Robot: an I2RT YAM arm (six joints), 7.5 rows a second.
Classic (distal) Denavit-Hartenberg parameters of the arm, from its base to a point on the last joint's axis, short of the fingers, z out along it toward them. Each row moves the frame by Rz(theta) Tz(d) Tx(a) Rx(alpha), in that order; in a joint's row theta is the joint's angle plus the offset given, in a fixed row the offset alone. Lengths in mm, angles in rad.
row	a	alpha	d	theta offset
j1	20	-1.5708	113.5	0
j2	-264	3.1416	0	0
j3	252.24	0	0	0.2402
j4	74	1.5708	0	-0.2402
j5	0	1.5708	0	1.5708
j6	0	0	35.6	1.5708
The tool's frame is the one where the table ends.
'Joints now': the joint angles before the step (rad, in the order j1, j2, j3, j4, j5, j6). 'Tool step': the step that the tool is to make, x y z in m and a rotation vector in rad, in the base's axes. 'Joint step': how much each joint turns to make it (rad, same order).
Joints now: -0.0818 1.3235 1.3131 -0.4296 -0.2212 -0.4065
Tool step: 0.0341 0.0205 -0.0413 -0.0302 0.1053 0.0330
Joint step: 0.0755 0.1274 -0.0216 0.0430 0.0538 -0.0108
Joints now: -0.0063 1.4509 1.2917 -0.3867 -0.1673 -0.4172
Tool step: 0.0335 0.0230 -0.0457 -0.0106 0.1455 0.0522
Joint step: 0.0646 0.1638 0.0274 -0.0091 0.0139 0.0016
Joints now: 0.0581 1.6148 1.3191 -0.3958 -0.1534 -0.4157
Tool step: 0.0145 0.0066 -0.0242 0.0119 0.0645 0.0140
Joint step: 0.0141 0.0800 0.0107 0.0077 -0.0106 0.0122
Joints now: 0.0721 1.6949 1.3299 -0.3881 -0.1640 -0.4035
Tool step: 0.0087 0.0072 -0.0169 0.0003 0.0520 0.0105
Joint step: 0.0169 0.0567 0.0138 -0.0077 0.0014 0.0077
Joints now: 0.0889 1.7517 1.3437 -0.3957 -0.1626 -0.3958
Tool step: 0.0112 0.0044 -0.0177 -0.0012 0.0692 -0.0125
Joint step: 0.0093 0.0720 0.0367 -0.0306 0.0107 0.0200
